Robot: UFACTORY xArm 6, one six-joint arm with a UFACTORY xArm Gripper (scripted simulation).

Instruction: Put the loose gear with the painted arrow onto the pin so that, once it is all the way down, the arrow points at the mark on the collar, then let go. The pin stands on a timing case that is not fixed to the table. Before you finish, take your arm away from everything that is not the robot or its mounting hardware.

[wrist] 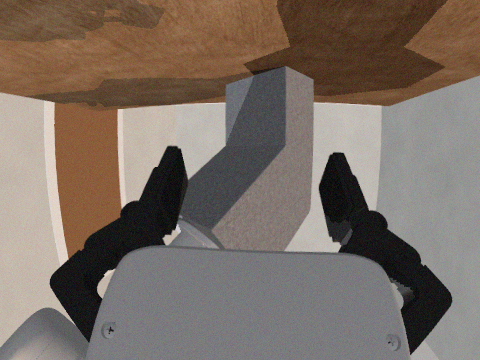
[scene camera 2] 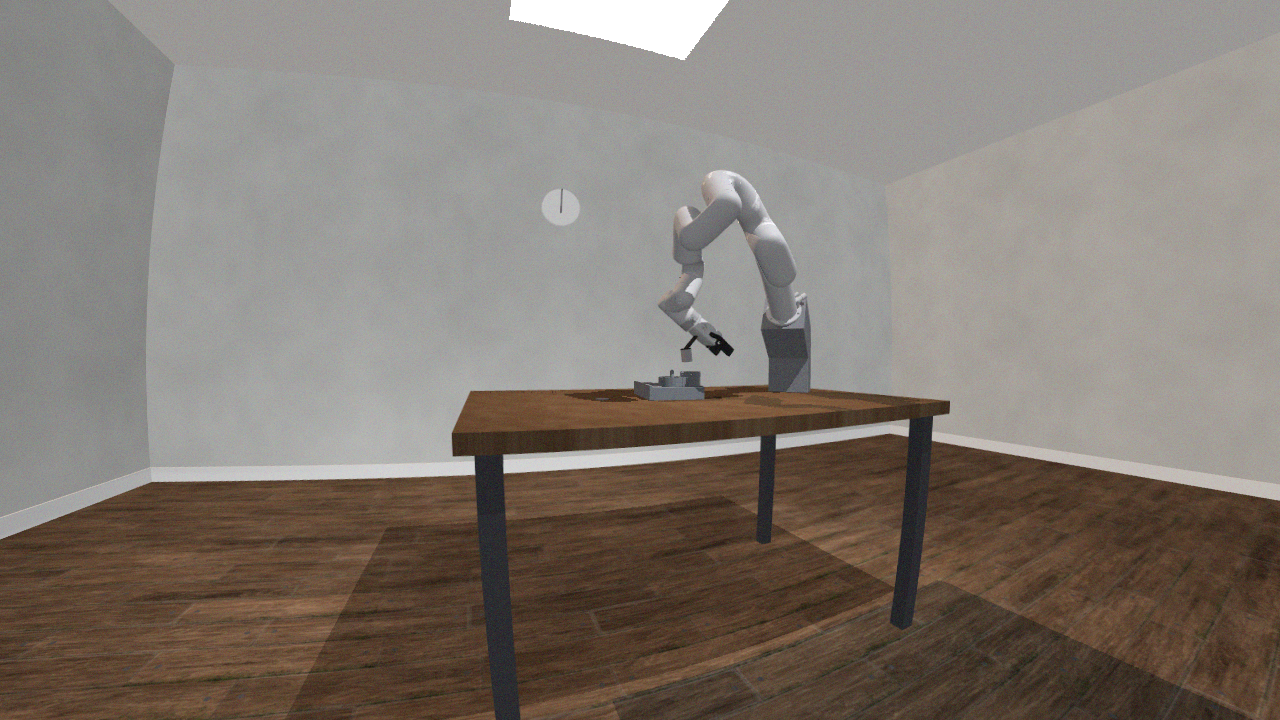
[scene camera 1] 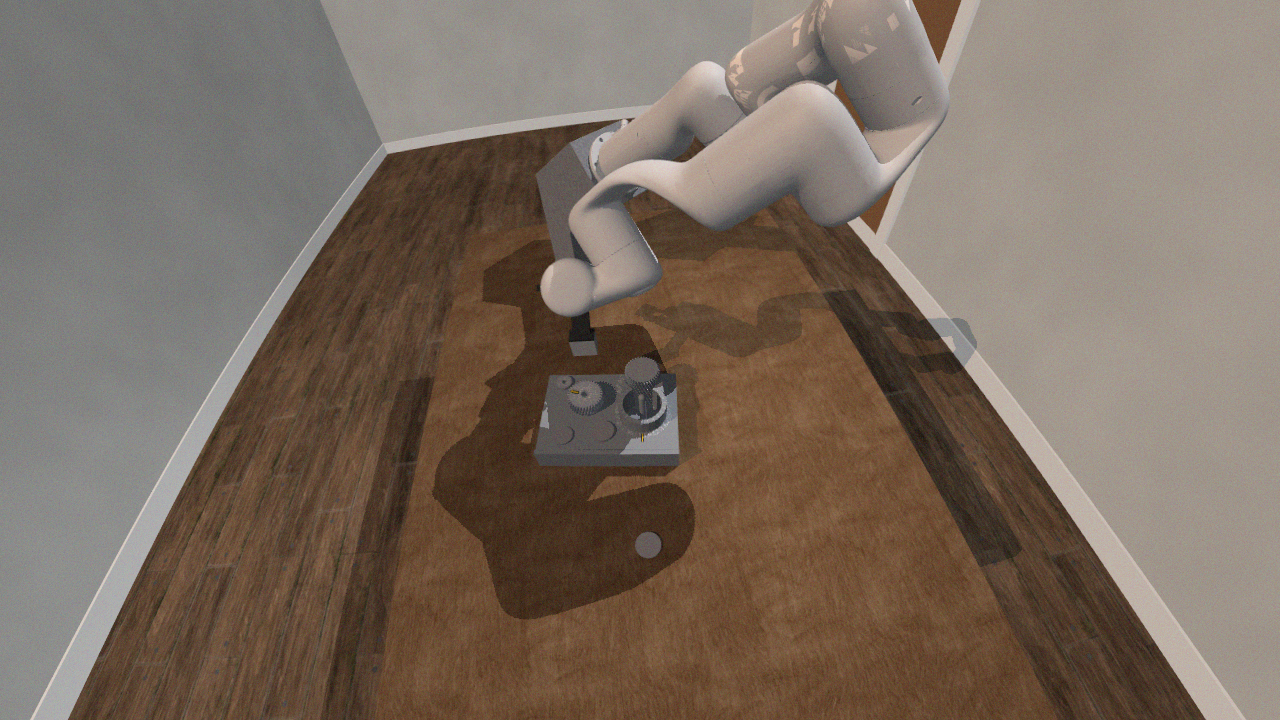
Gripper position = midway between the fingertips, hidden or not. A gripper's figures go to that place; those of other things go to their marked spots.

Scene:
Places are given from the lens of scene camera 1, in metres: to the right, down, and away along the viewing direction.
gripper (scene camera 1: 588, 284): -0.10, -0.14, 0.80
grey timing case (scene camera 1: 646, 425): 0.01, 0.11, 0.69
grey gear (scene camera 1: 587, 396): -0.09, 0.06, 0.73

